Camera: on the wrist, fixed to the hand. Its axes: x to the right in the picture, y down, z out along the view.
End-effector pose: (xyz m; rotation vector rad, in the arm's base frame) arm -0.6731 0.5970 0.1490 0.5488 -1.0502 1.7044
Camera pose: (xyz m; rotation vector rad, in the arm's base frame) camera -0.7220 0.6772 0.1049 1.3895 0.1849 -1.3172
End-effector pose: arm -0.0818 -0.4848 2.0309 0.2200 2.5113 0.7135
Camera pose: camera -0.1479 -0.4696 2.1095 -2.0188 0.0038 -0.6179
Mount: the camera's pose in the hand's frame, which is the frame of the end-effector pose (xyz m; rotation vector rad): 0.0266 0.0535 -0.0849 0.0572 0.8061 3.0234
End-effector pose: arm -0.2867 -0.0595 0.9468 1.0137 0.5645 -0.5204
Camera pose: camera -0.2491 0.0355 0.9282 0.9550 -0.7214 2.5468
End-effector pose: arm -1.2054 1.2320 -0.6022 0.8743 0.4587 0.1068
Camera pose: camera -1.2130 1.3344 -0.6175 -0.6412 0.5190 -2.8053
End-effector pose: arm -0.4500 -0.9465 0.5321 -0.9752 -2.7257 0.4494
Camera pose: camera -0.4139 -0.8720 0.5948 -2.7623 1.0190 0.1030
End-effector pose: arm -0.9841 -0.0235 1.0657 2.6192 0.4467 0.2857
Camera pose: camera -0.9687 -0.0241 1.1684 -0.4011 2.4540 -1.3377
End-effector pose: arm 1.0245 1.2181 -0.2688 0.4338 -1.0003 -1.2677
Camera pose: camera 1.1239 1.1887 -0.2634 -0.6125 -0.0594 1.5895
